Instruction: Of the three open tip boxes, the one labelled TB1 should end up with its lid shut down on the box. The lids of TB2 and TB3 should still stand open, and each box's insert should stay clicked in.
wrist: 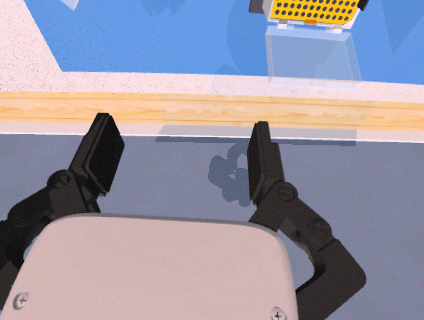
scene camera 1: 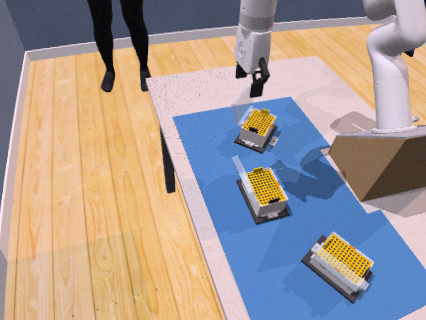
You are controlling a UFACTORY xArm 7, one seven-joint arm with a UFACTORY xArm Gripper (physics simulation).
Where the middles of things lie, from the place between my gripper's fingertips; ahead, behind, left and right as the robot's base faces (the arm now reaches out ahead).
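There's the yellow insert [scene camera 1: 344, 253], and my hand is far to the right of it, a good way past it and a good way above it.
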